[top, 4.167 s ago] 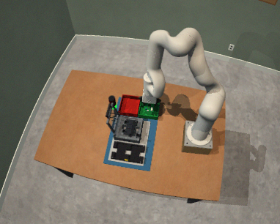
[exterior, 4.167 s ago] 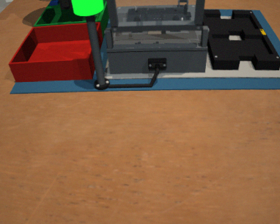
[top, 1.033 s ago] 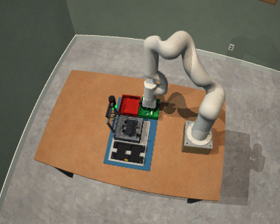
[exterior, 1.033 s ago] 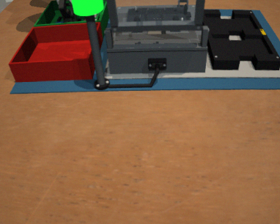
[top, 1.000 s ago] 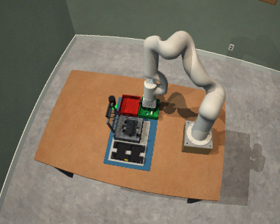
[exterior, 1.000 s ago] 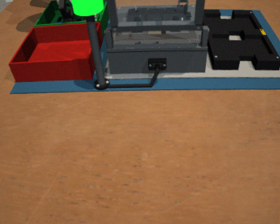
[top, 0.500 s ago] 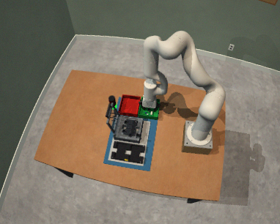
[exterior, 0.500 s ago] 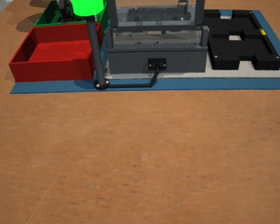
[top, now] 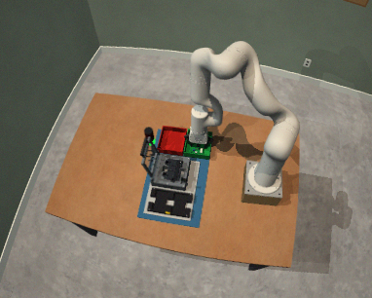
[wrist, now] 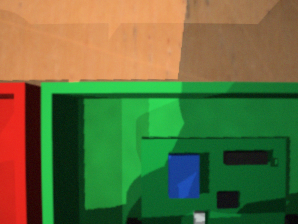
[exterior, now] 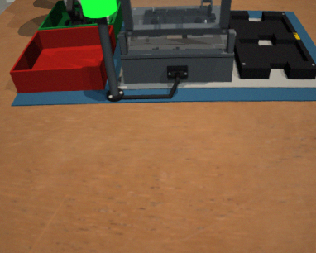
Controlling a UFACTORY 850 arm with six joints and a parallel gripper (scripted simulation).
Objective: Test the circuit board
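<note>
Now: hand 1 cm above the green bin. Round my hand: lid 24 cm ahead, 18 cm to the left, 16 cm above; then green circuit board 1 cm below; then red bin 15 cm ahead, 1 cm to the right, 1 cm below.
</note>
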